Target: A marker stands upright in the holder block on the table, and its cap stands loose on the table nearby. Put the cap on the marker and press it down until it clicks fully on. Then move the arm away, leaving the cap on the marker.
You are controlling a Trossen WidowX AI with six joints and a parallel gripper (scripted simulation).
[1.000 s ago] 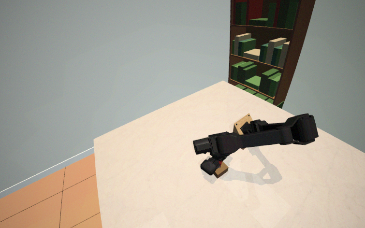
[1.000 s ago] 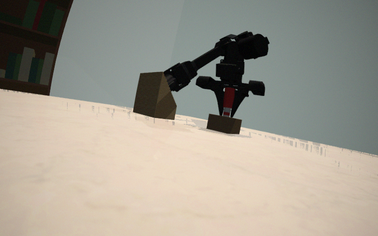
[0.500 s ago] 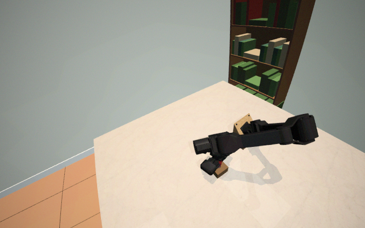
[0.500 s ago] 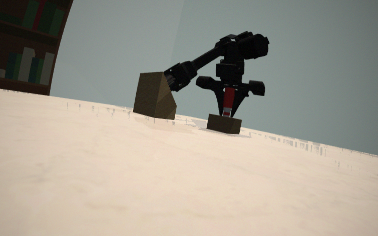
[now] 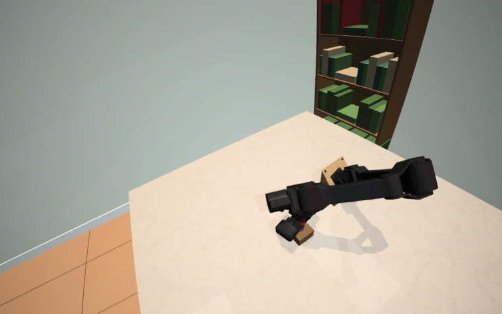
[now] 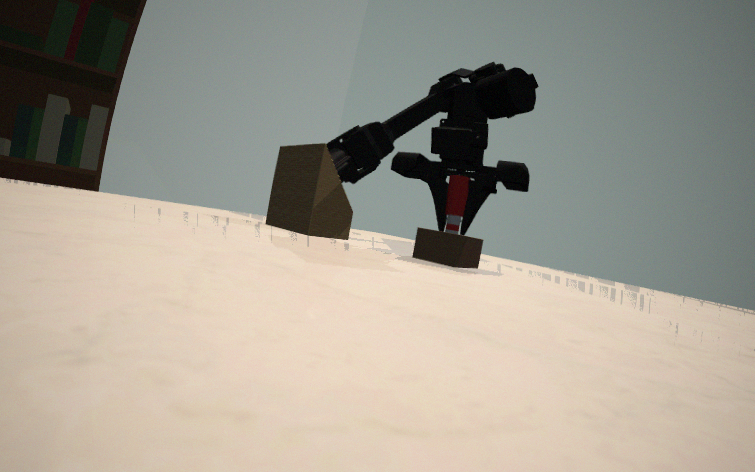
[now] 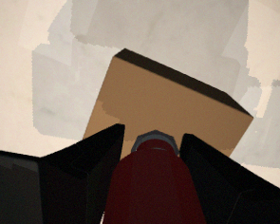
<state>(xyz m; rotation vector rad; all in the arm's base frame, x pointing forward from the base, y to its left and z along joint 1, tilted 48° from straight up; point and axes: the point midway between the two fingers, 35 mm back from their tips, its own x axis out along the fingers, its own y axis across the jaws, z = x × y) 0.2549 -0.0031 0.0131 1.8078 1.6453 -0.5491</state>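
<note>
The red cap lies 50 mm above my gripper tip and 10 mm to the left of it. From my gripper tip the other things lie so: brown holder block 20 mm below, 10 mm to the left.
</note>
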